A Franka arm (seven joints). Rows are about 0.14 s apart.
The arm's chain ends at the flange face. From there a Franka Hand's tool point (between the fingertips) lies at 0.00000 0.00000 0.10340 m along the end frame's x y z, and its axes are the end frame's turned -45 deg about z.
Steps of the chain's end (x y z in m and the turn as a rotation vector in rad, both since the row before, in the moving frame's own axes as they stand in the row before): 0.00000 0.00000 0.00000 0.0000 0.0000 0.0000; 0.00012 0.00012 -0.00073 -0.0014 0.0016 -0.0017; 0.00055 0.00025 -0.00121 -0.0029 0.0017 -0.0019; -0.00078 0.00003 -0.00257 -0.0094 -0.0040 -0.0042; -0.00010 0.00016 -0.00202 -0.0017 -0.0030 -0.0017; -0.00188 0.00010 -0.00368 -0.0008 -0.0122 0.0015; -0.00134 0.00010 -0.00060 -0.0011 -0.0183 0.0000; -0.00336 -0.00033 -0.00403 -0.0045 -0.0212 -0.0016
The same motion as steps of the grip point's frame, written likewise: 0.00000 0.00000 0.00000 0.0000 0.0000 0.0000; 0.00001 0.00039 -0.00073 -0.0021 0.0001 -0.0017; 0.00012 0.00090 -0.00121 -0.0033 -0.0008 -0.0019; -0.00155 -0.00013 -0.00258 -0.0038 -0.0095 -0.0042; -0.00053 -0.00005 -0.00202 0.0009 -0.0033 -0.0017; -0.00235 -0.00209 -0.00369 0.0081 -0.0092 0.0015; -0.00244 -0.00213 -0.00062 0.0122 -0.0137 0.0000; -0.00402 -0.00383 -0.00405 0.0118 -0.0182 -0.0016
